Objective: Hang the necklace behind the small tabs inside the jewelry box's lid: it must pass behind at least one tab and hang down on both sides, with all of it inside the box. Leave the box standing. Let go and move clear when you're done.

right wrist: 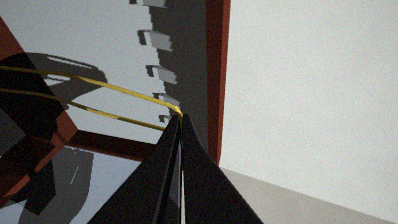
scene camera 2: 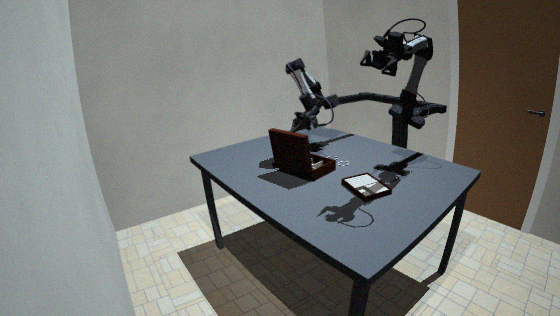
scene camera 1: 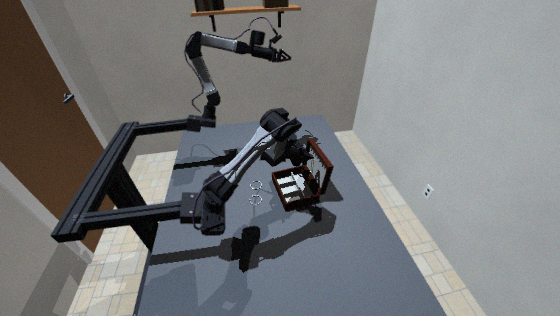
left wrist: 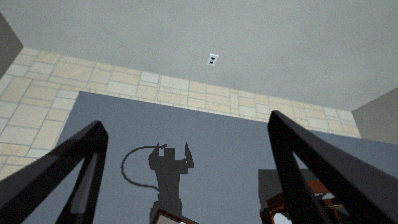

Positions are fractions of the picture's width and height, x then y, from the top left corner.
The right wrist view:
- right gripper: 0.46, 0.55
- jewelry box: 0.46, 0.27
